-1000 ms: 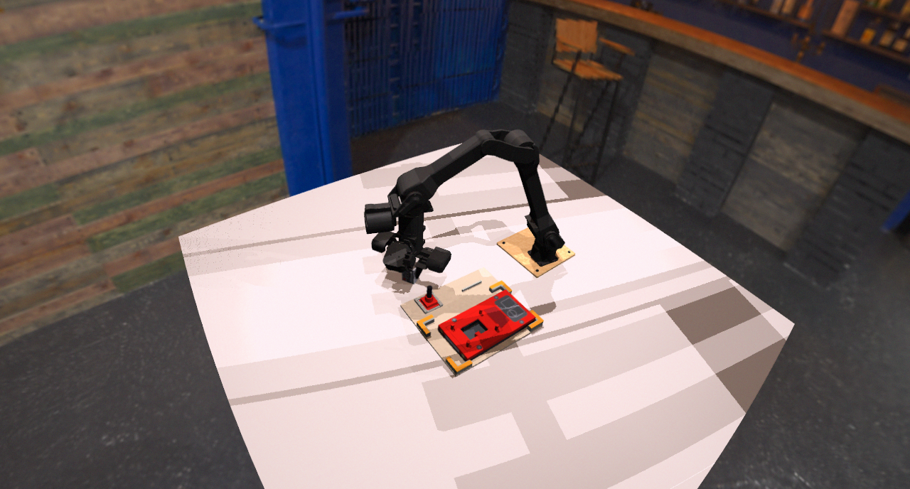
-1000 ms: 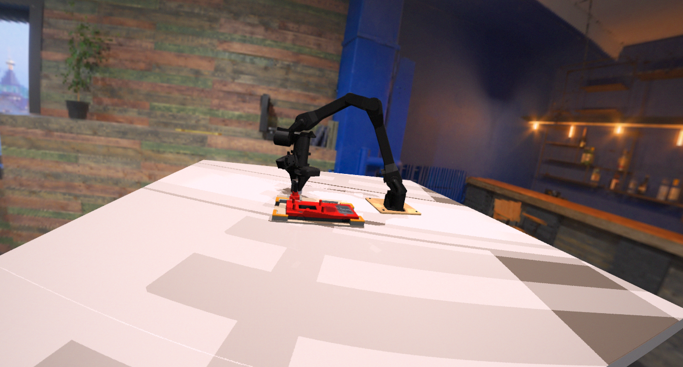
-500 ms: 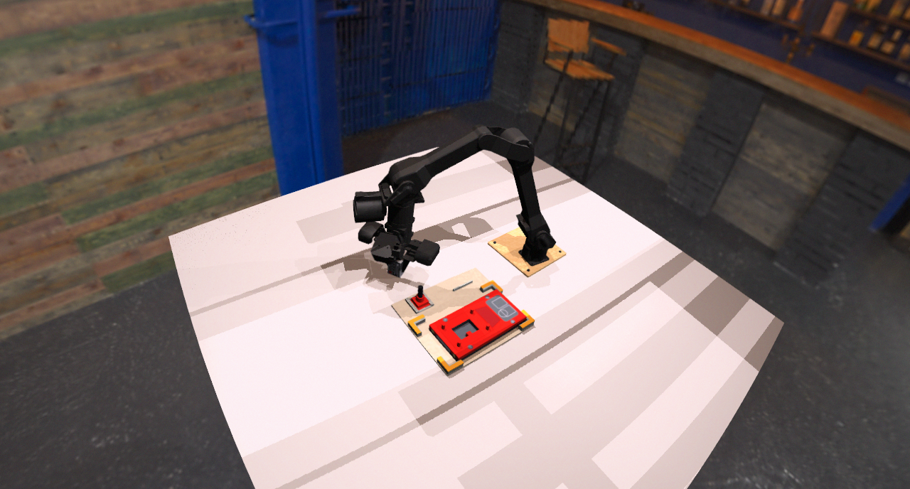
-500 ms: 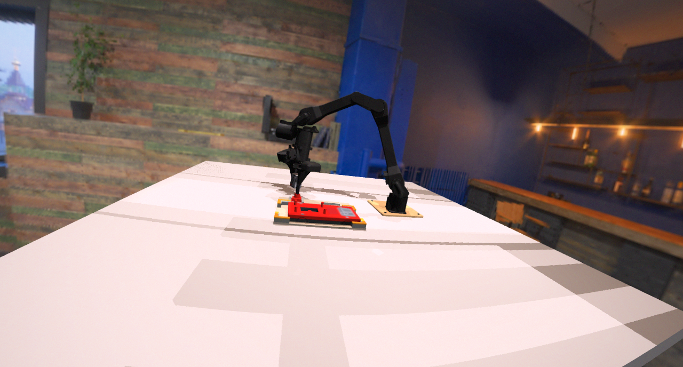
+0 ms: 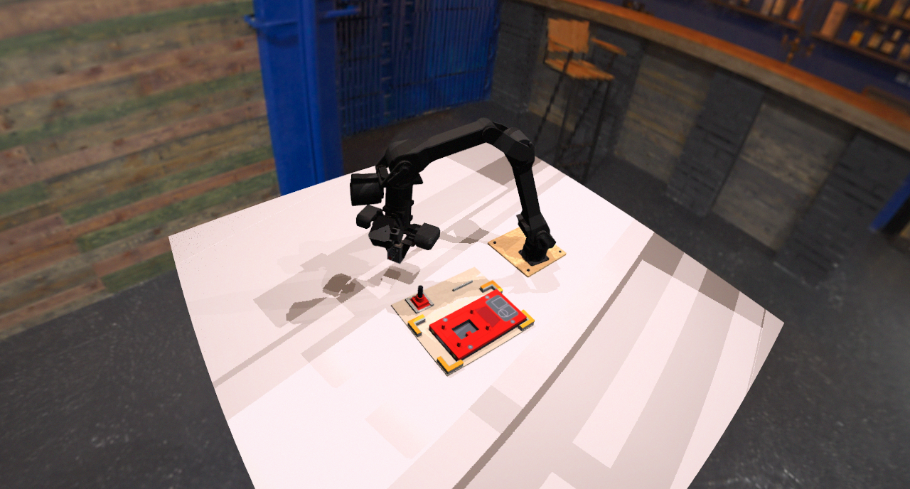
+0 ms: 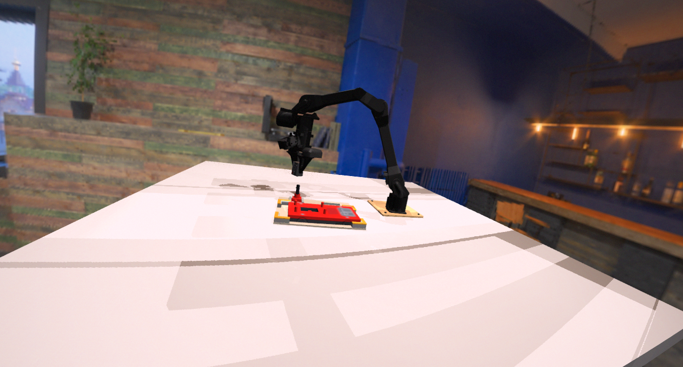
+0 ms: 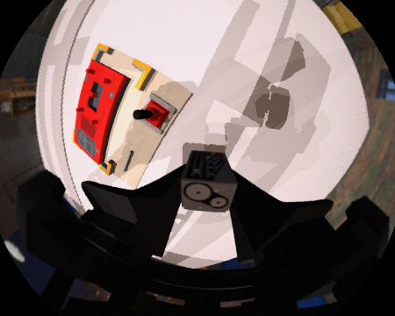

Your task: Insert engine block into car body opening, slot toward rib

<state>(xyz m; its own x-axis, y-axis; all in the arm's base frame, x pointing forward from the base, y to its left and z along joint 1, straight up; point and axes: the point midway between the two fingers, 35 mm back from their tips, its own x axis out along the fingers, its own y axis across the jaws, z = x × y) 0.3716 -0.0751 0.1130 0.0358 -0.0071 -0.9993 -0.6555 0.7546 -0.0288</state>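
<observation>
Now: the black upright peg 100 mm to the left of my gripper tip, 50 mm below it and 20 mm behind it. Round my gripper tip: grey finned engine block 10 mm behind, 10 mm above.
</observation>
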